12 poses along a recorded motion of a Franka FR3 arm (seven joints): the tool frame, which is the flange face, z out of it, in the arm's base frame.
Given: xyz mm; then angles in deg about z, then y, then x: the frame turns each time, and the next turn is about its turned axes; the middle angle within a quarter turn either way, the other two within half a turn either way.
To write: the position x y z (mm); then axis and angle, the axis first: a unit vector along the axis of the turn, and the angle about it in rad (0 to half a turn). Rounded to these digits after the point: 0 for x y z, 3 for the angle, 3 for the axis.
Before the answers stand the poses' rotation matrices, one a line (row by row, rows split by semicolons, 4 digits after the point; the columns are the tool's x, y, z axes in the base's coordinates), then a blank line. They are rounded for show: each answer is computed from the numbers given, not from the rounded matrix.
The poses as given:
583, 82, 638, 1.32, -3.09, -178.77
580, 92, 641, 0.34, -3.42, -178.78
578, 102, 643, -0.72, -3.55, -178.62
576, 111, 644, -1.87, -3.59, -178.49
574, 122, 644, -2.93, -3.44, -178.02
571, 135, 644, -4.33, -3.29, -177.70
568, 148, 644, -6.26, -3.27, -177.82
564, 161, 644, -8.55, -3.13, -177.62
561, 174, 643, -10.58, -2.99, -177.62
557, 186, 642, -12.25, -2.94, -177.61
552, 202, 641, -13.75, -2.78, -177.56
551, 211, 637, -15.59, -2.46, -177.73
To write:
0.9983 0.0242 0.0534; 0.0230 -0.9995 0.0227; 0.0539 -0.0214 -0.9983
0.9982 0.0072 0.0595; 0.0059 -0.9997 0.0216; 0.0597 -0.0213 -0.9980
0.9980 -0.0111 0.0622; -0.0125 -0.9996 0.0233; 0.0619 -0.0240 -0.9978
0.9975 -0.0310 0.0634; -0.0326 -0.9992 0.0243; 0.0626 -0.0263 -0.9977
0.9969 -0.0490 0.0617; -0.0510 -0.9982 0.0314; 0.0600 -0.0345 -0.9976
0.9955 -0.0731 0.0602; -0.0754 -0.9965 0.0357; 0.0574 -0.0401 -0.9975
0.9924 -0.1068 0.0608; -0.1089 -0.9936 0.0316; 0.0570 -0.0380 -0.9976
0.9874 -0.1463 0.0601; -0.1485 -0.9884 0.0330; 0.0546 -0.0415 -0.9976
0.9817 -0.1813 0.0589; -0.1834 -0.9825 0.0313; 0.0522 -0.0415 -0.9978
0.9759 -0.2099 0.0589; -0.2119 -0.9768 0.0299; 0.0513 -0.0416 -0.9978
0.9702 -0.2355 0.0572; -0.2374 -0.9710 0.0298; 0.0485 -0.0425 -0.9979
0.9623 -0.2669 0.0520; -0.2685 -0.9629 0.0266; 0.0429 -0.0396 -0.9983

583, 82, 638, -1.000, -0.012, -0.027, 3.120
580, 92, 641, -1.000, -0.003, -0.030, 3.120
578, 102, 643, -1.000, 0.006, -0.031, 3.118
576, 111, 644, -0.999, 0.016, -0.032, 3.116
574, 122, 644, -0.999, 0.025, -0.030, 3.109
571, 135, 644, -0.999, 0.037, -0.029, 3.104
568, 148, 644, -0.998, 0.054, -0.030, 3.107
564, 161, 644, -0.997, 0.074, -0.029, 3.104
561, 174, 643, -0.995, 0.092, -0.028, 3.105
557, 186, 642, -0.994, 0.106, -0.028, 3.106
552, 202, 641, -0.993, 0.119, -0.027, 3.105
551, 211, 637, -0.991, 0.135, -0.024, 3.108

